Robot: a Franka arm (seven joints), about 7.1 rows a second.
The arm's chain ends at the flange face. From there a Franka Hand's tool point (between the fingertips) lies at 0.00 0.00 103.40 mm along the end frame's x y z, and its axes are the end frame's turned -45 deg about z.
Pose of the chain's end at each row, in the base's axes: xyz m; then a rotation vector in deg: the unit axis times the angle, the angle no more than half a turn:
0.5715 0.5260 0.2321 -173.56 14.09 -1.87
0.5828 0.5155 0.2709 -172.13 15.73 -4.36
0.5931 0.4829 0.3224 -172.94 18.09 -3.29
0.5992 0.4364 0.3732 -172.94 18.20 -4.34
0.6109 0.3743 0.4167 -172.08 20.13 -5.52
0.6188 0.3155 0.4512 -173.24 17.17 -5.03
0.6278 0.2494 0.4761 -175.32 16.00 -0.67
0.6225 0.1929 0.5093 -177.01 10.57 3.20
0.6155 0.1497 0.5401 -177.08 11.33 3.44
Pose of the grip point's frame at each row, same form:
0.5746 0.5363 0.1293 -166.55 -53.66 -5.16
0.5891 0.5277 0.1684 -166.49 -51.79 -8.20
0.5981 0.4934 0.2197 -167.85 -49.81 -6.62
0.6055 0.4467 0.2705 -168.13 -49.78 -7.59
0.6188 0.3854 0.3142 -168.38 -47.73 -9.05
0.6258 0.3254 0.3485 -168.15 -50.90 -8.12
0.6292 0.2564 0.3729 -168.52 -52.44 -2.95
0.6191 0.1979 0.4061 -167.05 -57.79 1.38
0.6118 0.1545 0.4369 -167.34 -57.09 1.68

